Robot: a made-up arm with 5 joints.
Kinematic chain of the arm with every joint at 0, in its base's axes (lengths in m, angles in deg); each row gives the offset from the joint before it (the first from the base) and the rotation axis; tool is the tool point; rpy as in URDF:
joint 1: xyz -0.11 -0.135 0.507 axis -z
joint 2: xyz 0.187 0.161 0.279 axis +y
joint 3: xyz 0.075 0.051 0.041 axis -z
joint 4: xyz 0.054 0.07 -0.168 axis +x
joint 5: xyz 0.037 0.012 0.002 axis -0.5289 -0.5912 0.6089
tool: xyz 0.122 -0.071 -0.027 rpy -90 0 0
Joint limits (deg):
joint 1: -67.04..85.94
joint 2: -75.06..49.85
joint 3: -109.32..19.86
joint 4: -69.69..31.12
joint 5: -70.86..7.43
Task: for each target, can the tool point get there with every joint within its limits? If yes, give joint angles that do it. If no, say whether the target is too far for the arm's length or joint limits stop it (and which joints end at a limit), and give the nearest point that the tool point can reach.
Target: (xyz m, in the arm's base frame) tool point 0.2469 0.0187 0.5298
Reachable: yes | joints 5.85 25.96 -2.96 -25.37 -28.33
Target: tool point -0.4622 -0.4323 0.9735
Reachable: no: joint limits stop it (at a limit: joint 1, joint 2, joint 3) | nearest point 0.0268 -0.4645 0.9395 | short by 0.491 m
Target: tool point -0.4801 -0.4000 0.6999
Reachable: no: joint limits stop it (at a limit: joint 1, joint 2, joint 3, joint 4, joint 5) | nearest point -0.3702 -0.0673 0.6472 | short by 0.354 m
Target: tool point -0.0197 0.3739 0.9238
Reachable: yes | joints -47.51 -53.93 -25.42 -41.45 -15.62
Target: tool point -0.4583 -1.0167 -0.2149
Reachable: no: too far | nearest point 0.0872 -0.4967 0.5046 | short by 1.042 m
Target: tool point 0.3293 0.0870 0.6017
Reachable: yes | joints 20.33 10.15 -64.79 -27.41 -25.03
